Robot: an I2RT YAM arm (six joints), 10 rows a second.
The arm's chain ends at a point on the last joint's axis. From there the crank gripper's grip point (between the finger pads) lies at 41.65 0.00 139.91 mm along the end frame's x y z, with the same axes.
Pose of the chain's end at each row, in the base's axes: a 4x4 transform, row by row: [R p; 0 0 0 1], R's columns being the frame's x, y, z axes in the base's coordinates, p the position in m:
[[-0.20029 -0.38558 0.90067 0.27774], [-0.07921 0.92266 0.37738 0.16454], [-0.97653 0.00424 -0.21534 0.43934], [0 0 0 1]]
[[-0.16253 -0.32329 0.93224 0.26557], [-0.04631 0.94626 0.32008 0.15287], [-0.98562 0.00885 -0.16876 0.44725], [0 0 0 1]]
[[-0.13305 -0.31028 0.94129 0.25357], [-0.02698 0.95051 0.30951 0.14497], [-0.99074 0.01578 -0.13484 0.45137], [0 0 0 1]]
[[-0.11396 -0.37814 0.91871 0.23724], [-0.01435 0.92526 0.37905 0.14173], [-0.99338 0.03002 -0.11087 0.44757], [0 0 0 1]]
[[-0.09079 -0.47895 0.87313 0.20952], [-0.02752 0.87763 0.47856 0.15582], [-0.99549 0.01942 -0.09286 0.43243], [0 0 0 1]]
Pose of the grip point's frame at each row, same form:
[[-0.20029 -0.38558 0.90067 0.39541], [-0.07921 0.92266 0.37738 0.21404], [-0.97653 0.00424 -0.21534 0.36854], [0 0 0 1]]
[[-0.16253 -0.32329 0.93224 0.38923], [-0.04631 0.94626 0.32008 0.19572], [-0.98562 0.00885 -0.16876 0.38259], [0 0 0 1]]
[[-0.13305 -0.31028 0.94129 0.37972], [-0.02698 0.95051 0.30951 0.18715], [-0.99074 0.01578 -0.13484 0.39124], [0 0 0 1]]
[[-0.11396 -0.37814 0.91871 0.36103], [-0.01435 0.92526 0.37905 0.19417], [-0.99338 0.03002 -0.11087 0.39068], [0 0 0 1]]
[[-0.09079 -0.47895 0.87313 0.32790], [-0.02752 0.87763 0.47856 0.22163], [-0.99549 0.01942 -0.09286 0.37798], [0 0 0 1]]

